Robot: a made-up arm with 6 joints.
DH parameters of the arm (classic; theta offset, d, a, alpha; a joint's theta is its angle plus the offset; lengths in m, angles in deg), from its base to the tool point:
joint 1: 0 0.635 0.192 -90
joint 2: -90 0 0.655 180
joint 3: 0 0 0.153 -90
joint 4: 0 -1.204 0 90
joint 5: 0 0 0 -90
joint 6: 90 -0.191 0 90
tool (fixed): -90 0 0 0
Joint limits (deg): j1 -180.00..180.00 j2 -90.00..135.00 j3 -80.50..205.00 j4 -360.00..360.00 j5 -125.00..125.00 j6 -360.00..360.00
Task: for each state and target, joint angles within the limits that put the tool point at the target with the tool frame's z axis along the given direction. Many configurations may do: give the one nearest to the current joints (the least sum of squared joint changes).
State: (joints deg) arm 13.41 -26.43 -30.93 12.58 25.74 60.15
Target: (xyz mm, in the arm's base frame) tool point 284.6 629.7 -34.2 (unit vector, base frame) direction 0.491 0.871 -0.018
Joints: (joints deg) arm 63.73 5.45 -70.61 -26.21 -16.17 22.14
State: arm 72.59 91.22 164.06 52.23 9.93 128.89
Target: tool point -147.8 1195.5 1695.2 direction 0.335 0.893 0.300
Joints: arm 91.10 110.80 174.66 63.20 47.09 154.30
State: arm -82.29 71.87 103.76 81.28 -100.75 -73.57
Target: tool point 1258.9 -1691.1 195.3 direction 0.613 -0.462 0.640
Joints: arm -48.88 101.25 81.78 81.42 -60.19 -55.20
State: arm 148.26 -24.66 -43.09 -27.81 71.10 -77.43
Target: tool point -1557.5 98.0 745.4 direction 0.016 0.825 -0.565
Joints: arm 178.52 13.99 -23.48 -19.22 66.85 -112.23
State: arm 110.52 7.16 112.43 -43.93 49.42 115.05
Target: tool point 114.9 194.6 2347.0 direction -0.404 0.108 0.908
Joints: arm 83.59 43.24 139.15 -31.28 68.82 164.16
